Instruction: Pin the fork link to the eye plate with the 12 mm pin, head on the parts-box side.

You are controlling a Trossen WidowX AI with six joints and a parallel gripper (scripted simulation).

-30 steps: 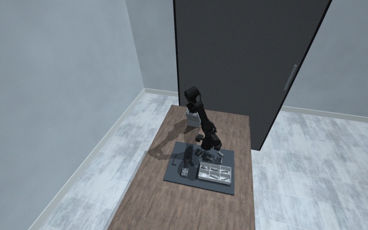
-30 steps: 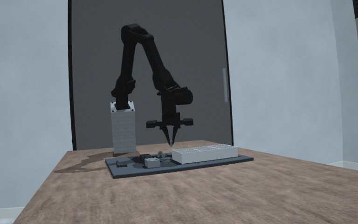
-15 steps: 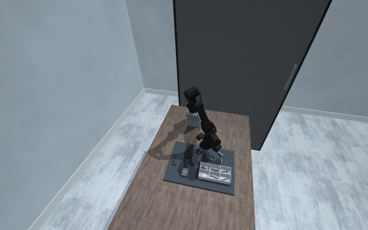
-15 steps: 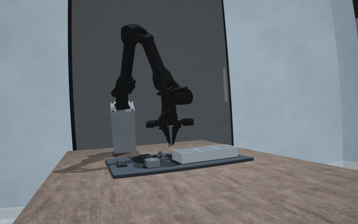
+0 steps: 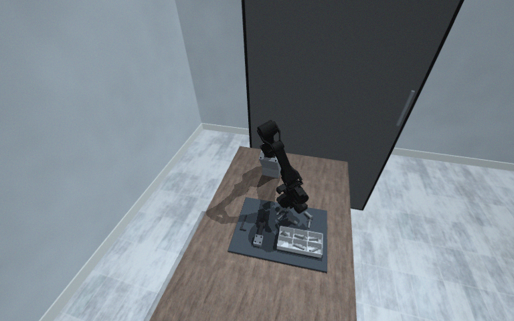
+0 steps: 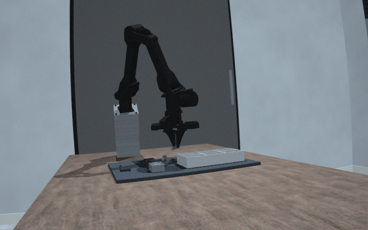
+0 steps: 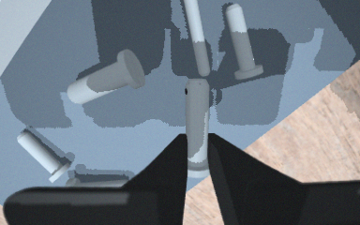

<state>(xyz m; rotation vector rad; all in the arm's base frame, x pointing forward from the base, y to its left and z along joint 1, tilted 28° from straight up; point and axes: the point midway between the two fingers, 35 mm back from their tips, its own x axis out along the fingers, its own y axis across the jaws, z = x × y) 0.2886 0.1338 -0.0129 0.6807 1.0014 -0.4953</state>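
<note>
My gripper is now 110 mm short of the dark mat, 80 mm above it and 40 mm to the left of it. Also, from my hand: dark eye plate: 140 mm to the right, 120 mm ahead, 70 mm below; pale grey pin: 30 mm below, 10 mm to the right, 10 mm ahead; white parts box: 180 mm ahead, 70 mm below, 50 mm to the left.
</note>
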